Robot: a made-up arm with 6 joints.
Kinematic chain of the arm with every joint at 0, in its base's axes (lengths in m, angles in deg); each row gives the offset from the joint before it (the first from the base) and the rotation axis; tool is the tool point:
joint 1: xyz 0 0 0.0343 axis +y
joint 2: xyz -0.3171 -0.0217 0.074 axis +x
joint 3: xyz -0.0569 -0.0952 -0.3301 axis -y
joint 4: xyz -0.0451 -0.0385 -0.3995 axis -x
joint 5: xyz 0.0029 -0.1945 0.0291 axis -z
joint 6: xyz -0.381 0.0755 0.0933 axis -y
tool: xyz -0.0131 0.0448 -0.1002
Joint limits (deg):
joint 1: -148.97..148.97
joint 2: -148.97..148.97
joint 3: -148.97..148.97
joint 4: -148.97..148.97
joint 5: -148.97..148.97
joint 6: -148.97..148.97
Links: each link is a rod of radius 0.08 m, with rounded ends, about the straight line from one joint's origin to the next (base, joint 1, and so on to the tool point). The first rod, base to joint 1, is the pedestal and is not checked.
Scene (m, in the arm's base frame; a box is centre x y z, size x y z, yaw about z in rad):
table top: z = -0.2
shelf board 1: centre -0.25 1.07 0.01 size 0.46 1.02 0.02 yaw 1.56
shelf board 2: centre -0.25 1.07 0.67 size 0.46 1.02 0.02 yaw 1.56
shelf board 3: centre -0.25 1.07 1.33 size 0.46 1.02 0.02 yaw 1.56
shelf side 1: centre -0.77 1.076 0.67 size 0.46 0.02 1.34 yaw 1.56
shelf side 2: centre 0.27 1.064 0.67 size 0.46 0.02 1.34 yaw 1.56
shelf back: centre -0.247 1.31 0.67 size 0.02 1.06 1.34 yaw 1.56
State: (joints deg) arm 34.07 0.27 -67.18 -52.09 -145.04 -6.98
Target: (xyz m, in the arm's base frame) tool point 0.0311 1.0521 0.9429
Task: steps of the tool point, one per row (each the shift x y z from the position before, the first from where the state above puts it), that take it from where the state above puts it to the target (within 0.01 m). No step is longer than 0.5 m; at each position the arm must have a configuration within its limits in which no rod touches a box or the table.
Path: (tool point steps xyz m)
1: -0.0508 0.1646 0.2098
2: 0.0109 0.1831 0.2470
3: 0.0917 0.1959 0.2606
4: 0.1812 0.2012 0.2428
5: 0.2582 0.3626 0.0978
6: 0.3808 0.2802 0.0125
7: 0.4408 0.1584 -0.0959

